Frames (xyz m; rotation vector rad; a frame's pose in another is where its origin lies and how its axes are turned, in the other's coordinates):
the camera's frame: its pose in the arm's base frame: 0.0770 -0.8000 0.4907 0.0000 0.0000 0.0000
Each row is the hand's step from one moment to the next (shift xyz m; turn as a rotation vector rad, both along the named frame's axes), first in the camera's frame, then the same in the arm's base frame.
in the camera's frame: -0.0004 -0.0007 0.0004 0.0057 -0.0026 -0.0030
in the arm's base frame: -0.0004 -0.0007 0.0004 0.0057 -0.0026 -0.0030
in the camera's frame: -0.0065 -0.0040 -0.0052 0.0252 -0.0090 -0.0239
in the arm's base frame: -0.0065 -0.0040 -0.0052 0.0252 -0.0090 -0.0239
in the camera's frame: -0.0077 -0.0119 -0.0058 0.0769 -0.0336 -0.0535
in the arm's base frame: -0.0077 -0.0119 -0.0058 0.0769 -0.0336 -0.0535
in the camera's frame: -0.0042 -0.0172 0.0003 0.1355 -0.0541 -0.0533
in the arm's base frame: -0.0042 -0.0172 0.0003 0.1355 -0.0541 -0.0533
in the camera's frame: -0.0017 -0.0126 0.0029 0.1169 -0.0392 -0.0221
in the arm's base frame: -0.0017 -0.0126 0.0029 0.1169 -0.0392 -0.0221
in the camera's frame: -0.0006 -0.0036 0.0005 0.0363 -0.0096 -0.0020
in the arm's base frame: -0.0006 -0.0036 0.0005 0.0363 -0.0096 -0.0020
